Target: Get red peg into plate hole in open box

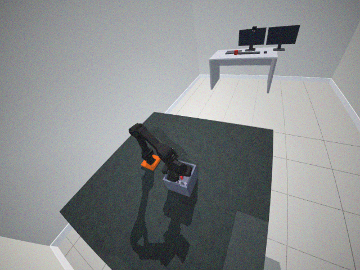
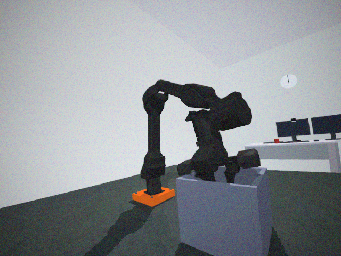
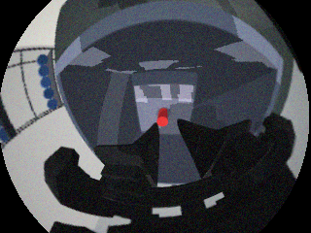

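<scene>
The red peg is 10 mm ahead of my gripper tip, 10 mm to the right of it and 30 mm below it. Also, from my gripper tip: plate: 10 mm ahead, 10 mm to the right, 30 mm below.
</scene>
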